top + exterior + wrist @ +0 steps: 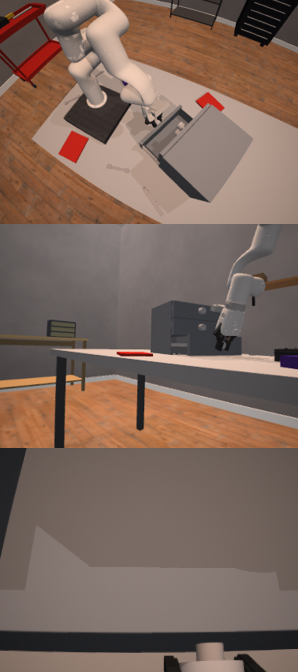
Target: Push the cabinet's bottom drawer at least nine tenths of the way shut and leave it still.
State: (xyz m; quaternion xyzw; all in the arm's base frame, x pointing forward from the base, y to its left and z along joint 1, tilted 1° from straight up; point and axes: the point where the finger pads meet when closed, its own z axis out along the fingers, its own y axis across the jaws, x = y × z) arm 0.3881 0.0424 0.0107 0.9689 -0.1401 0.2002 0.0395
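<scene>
Now: the bottom drawer 13 cm ahead of my hand, 4 cm to the right of it and 2 cm below it. Also, from my hand: purple block 32 cm behind, 22 cm to the left, 4 cm below.
</scene>
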